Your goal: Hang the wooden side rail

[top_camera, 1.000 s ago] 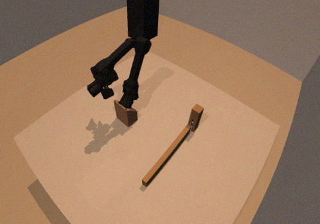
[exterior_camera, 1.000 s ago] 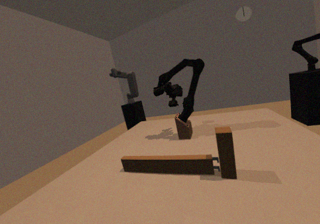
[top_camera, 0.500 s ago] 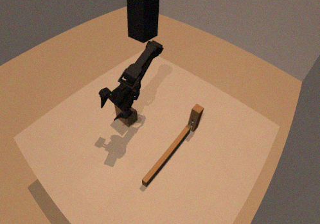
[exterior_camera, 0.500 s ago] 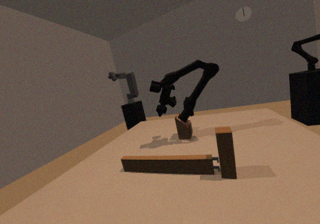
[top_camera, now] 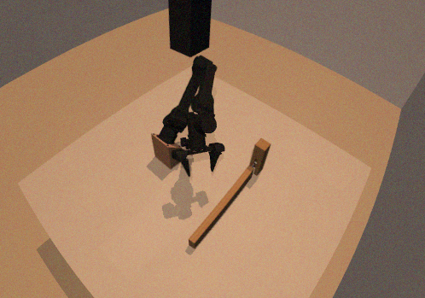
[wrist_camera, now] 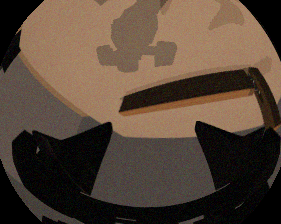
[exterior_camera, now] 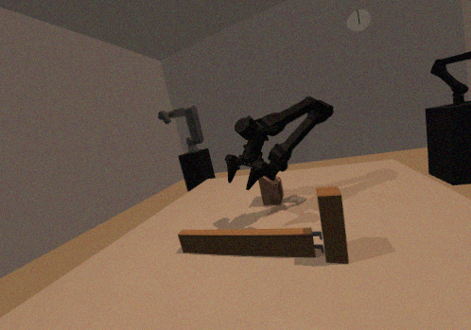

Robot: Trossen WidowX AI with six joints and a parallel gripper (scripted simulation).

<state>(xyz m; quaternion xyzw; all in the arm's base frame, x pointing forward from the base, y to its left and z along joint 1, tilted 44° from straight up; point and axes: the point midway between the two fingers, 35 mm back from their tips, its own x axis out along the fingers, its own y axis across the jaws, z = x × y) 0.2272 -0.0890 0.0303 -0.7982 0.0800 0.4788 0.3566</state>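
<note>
The headboard post lies 270 mm to the left of my gripper tip, 100 mm ahead of it and 90 mm below it.
</note>
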